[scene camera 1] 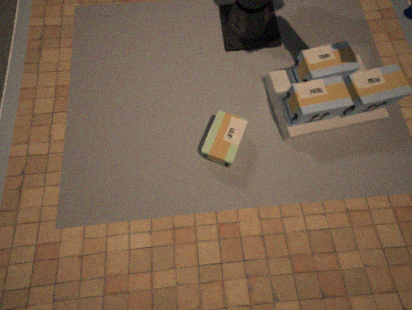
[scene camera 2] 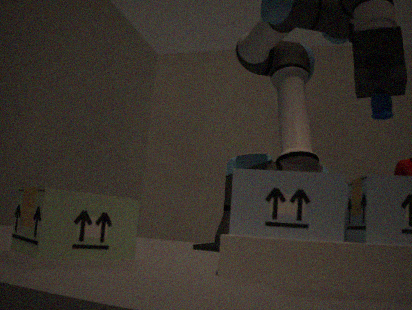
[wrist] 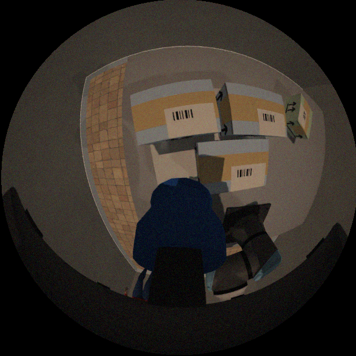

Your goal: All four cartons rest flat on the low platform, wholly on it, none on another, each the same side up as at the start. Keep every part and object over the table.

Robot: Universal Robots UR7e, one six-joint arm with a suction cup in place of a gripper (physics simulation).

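Pixels of known places: end effector, tool point: (scene camera 2: 382, 115); arm's base, origin of the base link: (scene camera 1: 246, 23).
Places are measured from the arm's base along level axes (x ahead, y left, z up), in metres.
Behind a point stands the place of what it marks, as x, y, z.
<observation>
A green carton (scene camera 1: 225, 137) @[0.510, -0.074, 0.075] (scene camera 2: 90, 225) @[0.522, -0.031, 0.034] (wrist: 300, 116) rests on the table, arrows up, apart from the low platform (scene camera 1: 279, 81) @[0.284, 0.106, 0.037] (scene camera 2: 320, 257) @[0.451, 0.246, 0.019] (wrist: 172, 162). Three blue-grey cartons stand on the platform, none on another: front left (scene camera 1: 320, 102) @[0.410, 0.181, 0.122] (scene camera 2: 287, 205) @[0.431, 0.200, 0.078] (wrist: 252, 110), right (scene camera 1: 380, 87) @[0.357, 0.346, 0.122] (scene camera 2: 390, 210) @[0.402, 0.323, 0.078] (wrist: 175, 110) and back (scene camera 1: 327, 62) @[0.279, 0.211, 0.123] (wrist: 245, 150). The right carton is close to the platform's edge; I cannot tell whether it overhangs. My blue suction cup (scene camera 1: 408, 11) (scene camera 2: 381, 112) (wrist: 181, 200) hangs free, well above carton height, with no carton on it.
The robot's base (scene camera 1: 250, 30) @[0.071, 0.007, 0.033] (wrist: 245, 220) stands behind the platform. The grey table top (scene camera 1: 140, 100) @[0.355, -0.379, -0.011] ends at a tiled floor (scene camera 1: 200, 260) (wrist: 107, 135). Something red (scene camera 2: 404, 167) shows at the right in scene camera 2, behind the right carton.
</observation>
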